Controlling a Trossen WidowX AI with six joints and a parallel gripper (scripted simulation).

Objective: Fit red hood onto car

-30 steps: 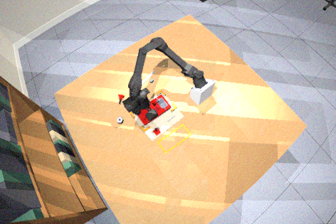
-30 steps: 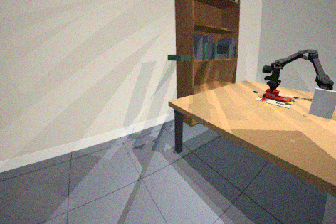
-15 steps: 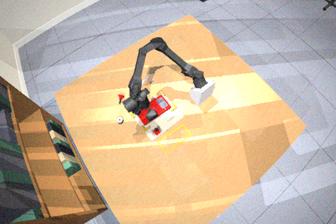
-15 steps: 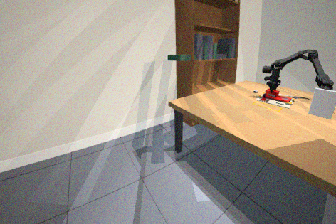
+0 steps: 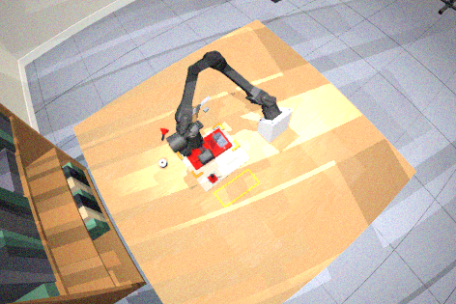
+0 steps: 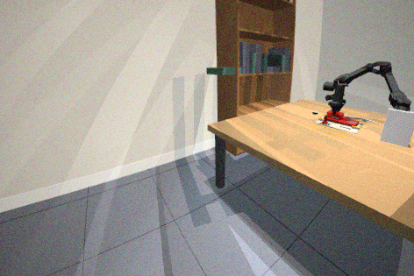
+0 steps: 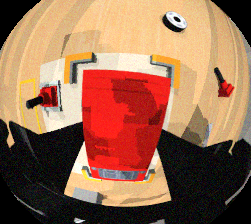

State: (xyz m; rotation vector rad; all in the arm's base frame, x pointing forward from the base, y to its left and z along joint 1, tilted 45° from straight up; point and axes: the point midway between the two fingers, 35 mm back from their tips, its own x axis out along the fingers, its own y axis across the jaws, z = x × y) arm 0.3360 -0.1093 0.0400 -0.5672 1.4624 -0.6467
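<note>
Now: gripper tip 10 mm below the red hood. From my gripper tip the other things lie so: grey engine block (30 mm below); then grey bar (120 mm behind, 210 mm to the right, 50 mm below).
</note>
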